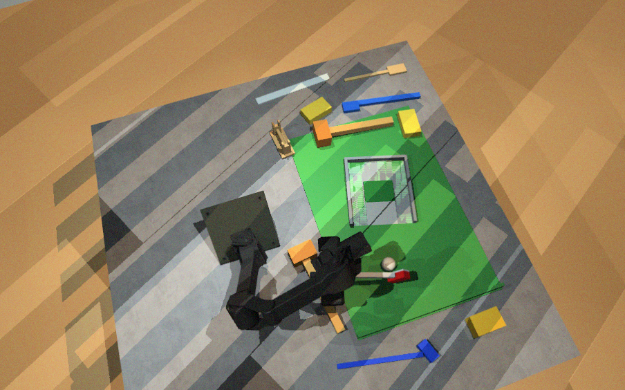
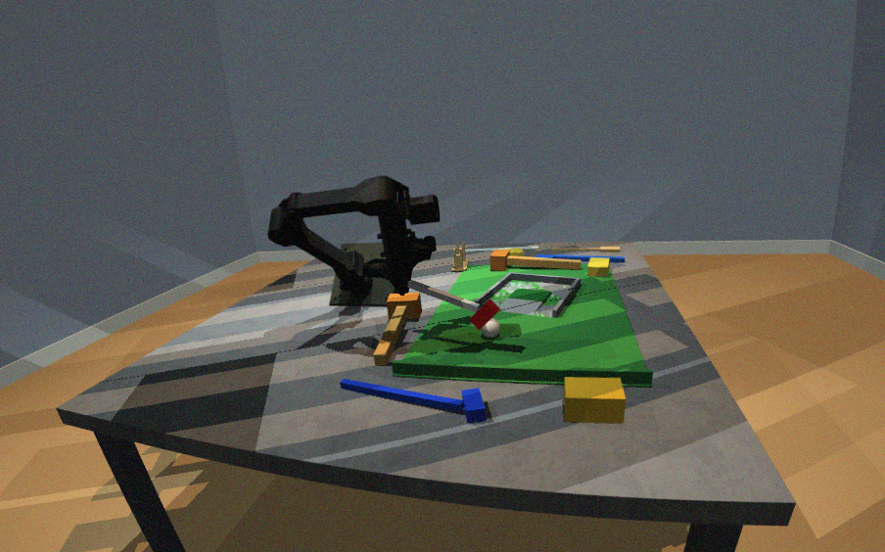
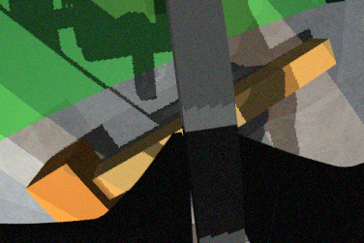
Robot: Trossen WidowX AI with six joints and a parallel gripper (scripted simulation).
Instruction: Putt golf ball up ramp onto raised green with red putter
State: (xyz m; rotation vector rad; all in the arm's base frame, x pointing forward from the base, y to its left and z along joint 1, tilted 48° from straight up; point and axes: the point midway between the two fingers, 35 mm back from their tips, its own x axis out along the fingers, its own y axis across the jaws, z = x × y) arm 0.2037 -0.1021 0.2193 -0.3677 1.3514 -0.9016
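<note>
Right now my gripper tip is 90 mm short of the red putter, 30 mm to the left of it and 10 mm below it. From my gripper tip the other things lie so: white golf ball (190 mm ahead, 80 mm below, 10 mm to the right); then green mat (280 mm ahead, 170 mm to the left, 100 mm below); then blue putter (260 mm to the right, 90 mm below, 70 mm ahead).
</note>
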